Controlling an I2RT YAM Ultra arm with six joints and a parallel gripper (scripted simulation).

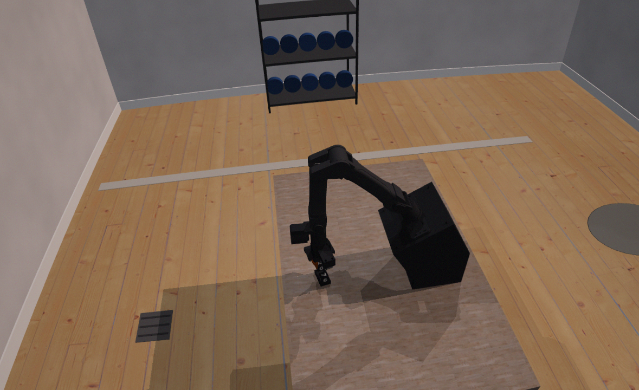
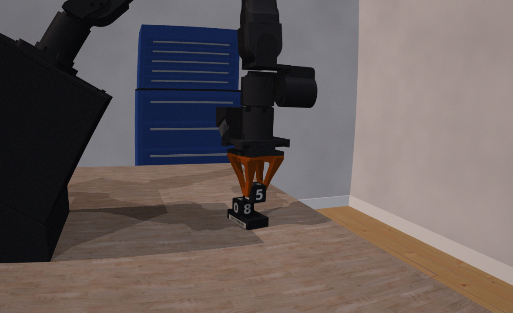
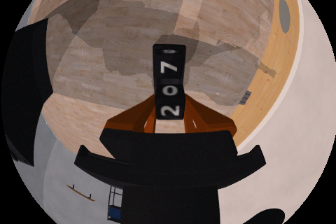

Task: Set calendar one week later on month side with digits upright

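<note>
The black tray is 5 cm below my hand, 1 cm to the left of it and 1 cm behind it.
</note>
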